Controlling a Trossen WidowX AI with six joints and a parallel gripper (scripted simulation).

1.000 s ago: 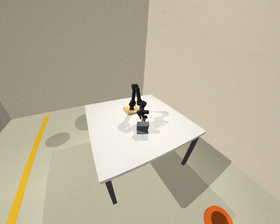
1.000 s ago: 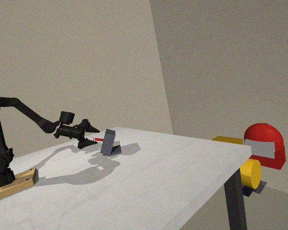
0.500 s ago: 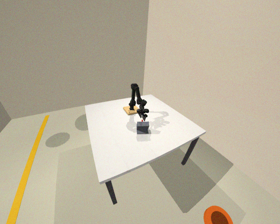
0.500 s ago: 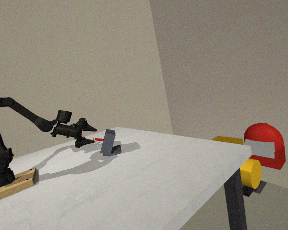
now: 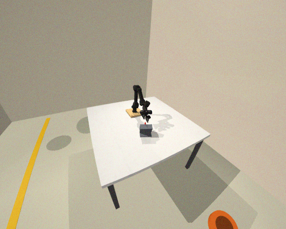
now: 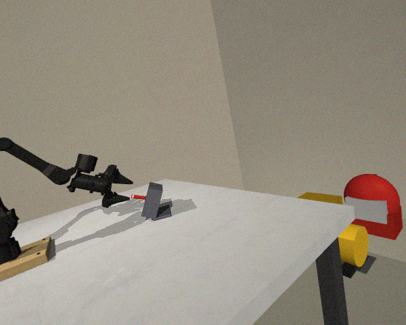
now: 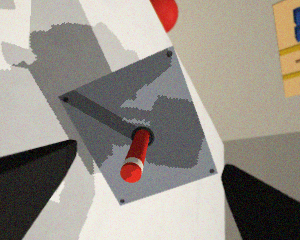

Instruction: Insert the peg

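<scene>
The red peg is 3 cm below my gripper tip, 2 cm ahead of it and 1 cm to the right of it. From my gripper tip the other things lie so: grey sloped panel: 7 cm ahead, 5 cm below, 3 cm to the right.
</scene>
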